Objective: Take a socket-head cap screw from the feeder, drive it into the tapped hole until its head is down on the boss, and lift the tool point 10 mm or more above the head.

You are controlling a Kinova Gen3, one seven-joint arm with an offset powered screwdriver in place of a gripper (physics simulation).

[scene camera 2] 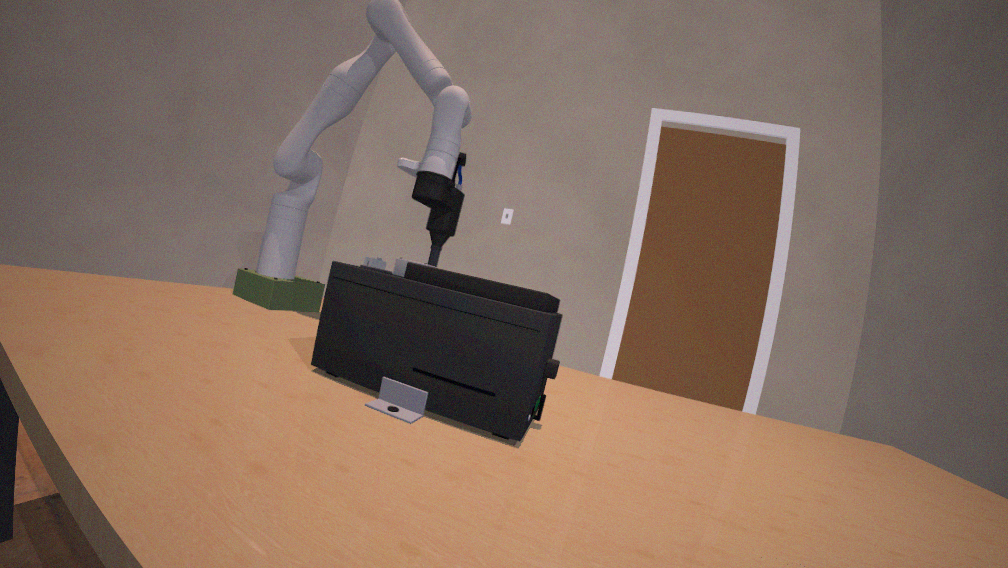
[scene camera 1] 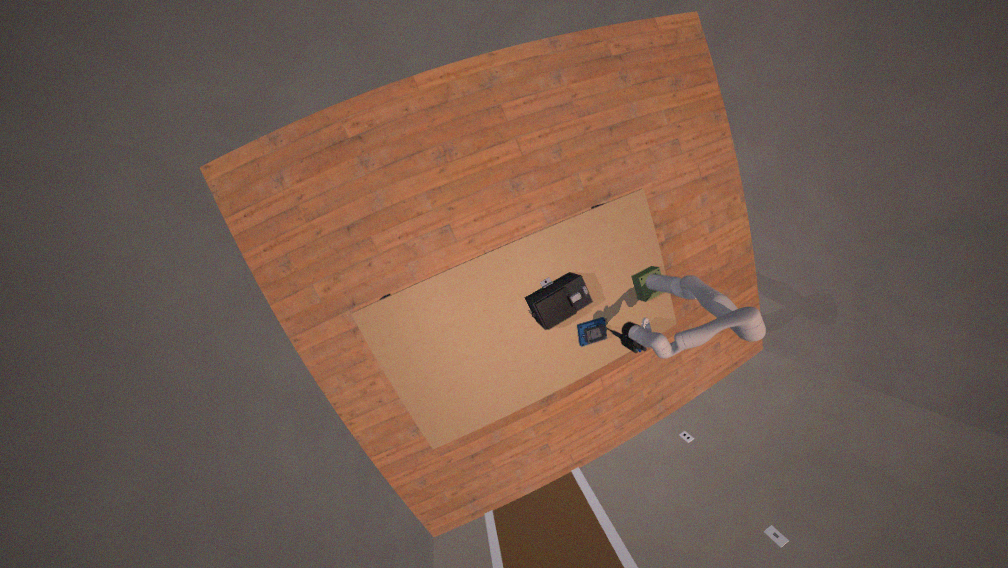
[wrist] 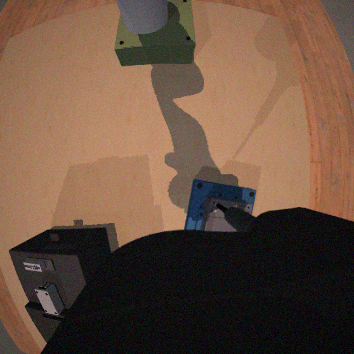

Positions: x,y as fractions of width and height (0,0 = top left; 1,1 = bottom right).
I see a blue fixture plate (wrist: 0.56,0.55) and a black feeder cover (scene camera 2: 0.52,0.53).
